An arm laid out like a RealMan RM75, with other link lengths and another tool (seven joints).
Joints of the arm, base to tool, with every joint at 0 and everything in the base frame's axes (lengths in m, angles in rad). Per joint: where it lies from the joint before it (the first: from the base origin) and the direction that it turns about. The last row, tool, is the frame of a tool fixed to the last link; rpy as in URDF.
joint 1: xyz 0.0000 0.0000 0.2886 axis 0 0 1
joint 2: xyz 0.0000 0.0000 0.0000 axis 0 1 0
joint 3: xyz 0.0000 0.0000 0.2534 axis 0 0 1
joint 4: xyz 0.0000 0.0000 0.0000 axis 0 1 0
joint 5: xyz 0.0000 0.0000 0.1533 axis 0 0 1
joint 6: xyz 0.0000 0.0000 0.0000 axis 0 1 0
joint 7: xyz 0.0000 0.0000 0.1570 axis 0 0 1
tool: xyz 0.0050 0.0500 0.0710 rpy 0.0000 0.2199 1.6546
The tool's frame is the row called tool.
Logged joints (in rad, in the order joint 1, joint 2, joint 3, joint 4, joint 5, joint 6, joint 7), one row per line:
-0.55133 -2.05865 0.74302 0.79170 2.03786 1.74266 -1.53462
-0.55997 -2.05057 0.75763 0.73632 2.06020 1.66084 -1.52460
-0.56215 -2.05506 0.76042 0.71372 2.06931 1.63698 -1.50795
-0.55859 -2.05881 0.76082 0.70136 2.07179 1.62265 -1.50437
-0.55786 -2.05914 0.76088 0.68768 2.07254 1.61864 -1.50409
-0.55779 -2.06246 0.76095 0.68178 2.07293 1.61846 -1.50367
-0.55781 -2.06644 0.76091 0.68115 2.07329 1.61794 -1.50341
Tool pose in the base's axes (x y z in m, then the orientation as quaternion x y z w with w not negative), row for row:
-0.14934 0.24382 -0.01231 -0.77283 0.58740 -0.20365 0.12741
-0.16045 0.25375 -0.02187 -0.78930 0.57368 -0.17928 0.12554
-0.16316 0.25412 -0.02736 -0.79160 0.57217 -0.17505 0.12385
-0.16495 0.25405 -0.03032 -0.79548 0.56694 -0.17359 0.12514
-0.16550 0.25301 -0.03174 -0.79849 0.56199 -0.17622 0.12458
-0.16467 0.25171 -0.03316 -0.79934 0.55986 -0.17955 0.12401
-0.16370 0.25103 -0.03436 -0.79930 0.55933 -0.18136 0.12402
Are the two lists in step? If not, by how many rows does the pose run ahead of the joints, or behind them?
They are in step.
